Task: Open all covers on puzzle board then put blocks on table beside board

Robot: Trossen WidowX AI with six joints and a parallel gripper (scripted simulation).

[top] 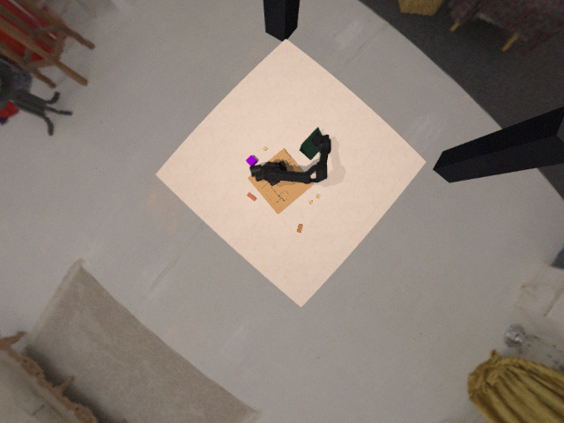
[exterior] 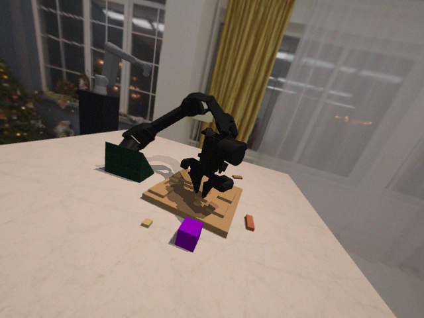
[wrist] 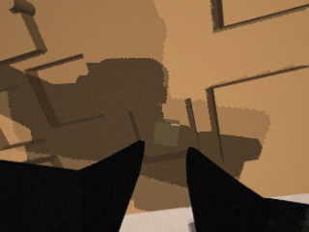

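My gripper tip is 1 cm past the tan puzzle board, 6 cm to the right of it and 3 cm above it. Round my gripper tip: purple cube (15 cm to the right, 2 cm below); then orange block (18 cm ahead, 2 cm to the right, 4 cm below).
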